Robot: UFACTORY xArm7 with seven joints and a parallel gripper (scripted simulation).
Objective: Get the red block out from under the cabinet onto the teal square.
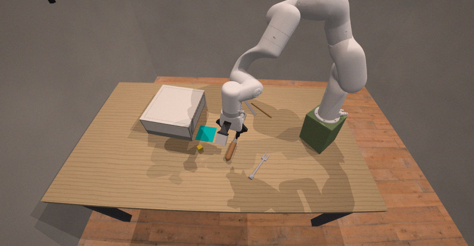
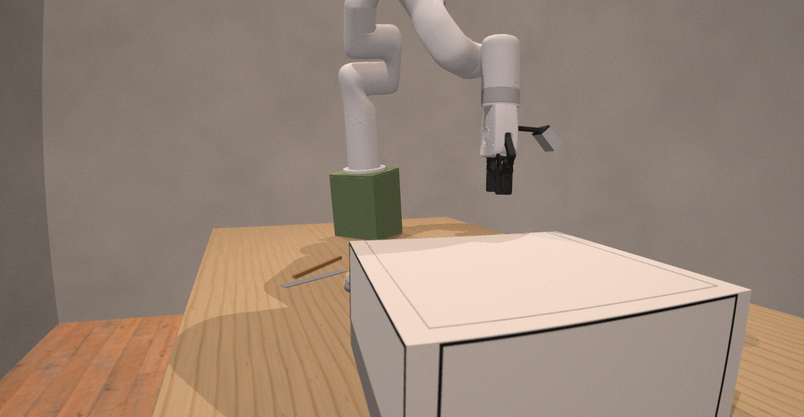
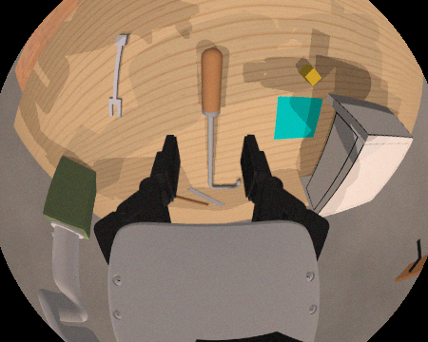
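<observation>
Right now my hand is 1 cm short of the hook tool, 13 cm to the left of it and 17 cm above it. The rest, counted from my hand: teal square: 16 cm ahead, 10 cm to the right, 19 cm below; then grey fork: 16 cm behind, 7 cm to the left, 18 cm below; then small yellow cube: 17 cm ahead, 17 cm below.
</observation>
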